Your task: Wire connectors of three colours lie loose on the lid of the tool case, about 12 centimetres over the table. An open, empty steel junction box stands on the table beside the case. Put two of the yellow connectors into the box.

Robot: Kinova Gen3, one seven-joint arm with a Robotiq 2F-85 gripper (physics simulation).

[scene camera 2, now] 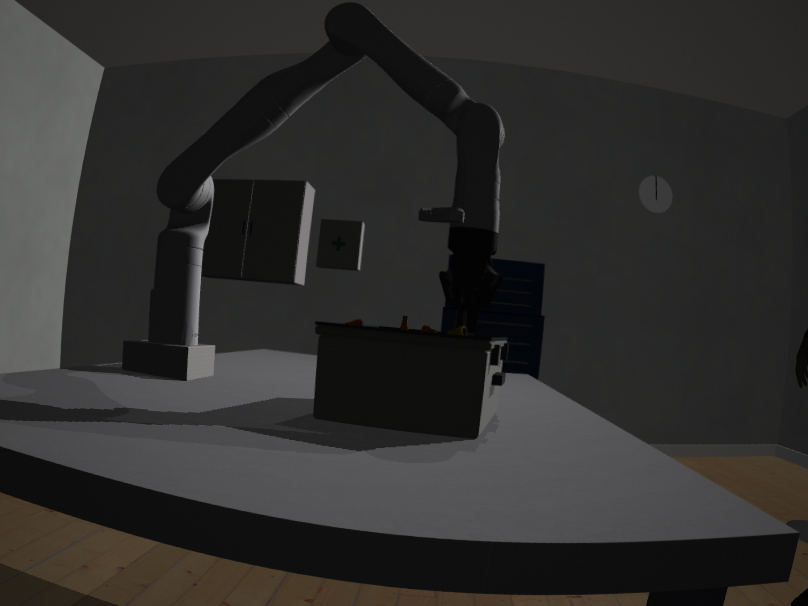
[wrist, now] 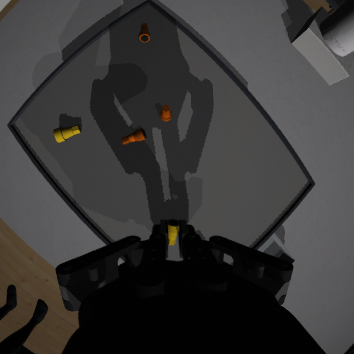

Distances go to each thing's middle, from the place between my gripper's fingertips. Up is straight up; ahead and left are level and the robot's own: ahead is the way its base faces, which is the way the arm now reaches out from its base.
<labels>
Now: hand 70 mm past the tool case (scene camera 2: 443, 384), 60 mm above it and 40 mm to the left of it.
</labels>
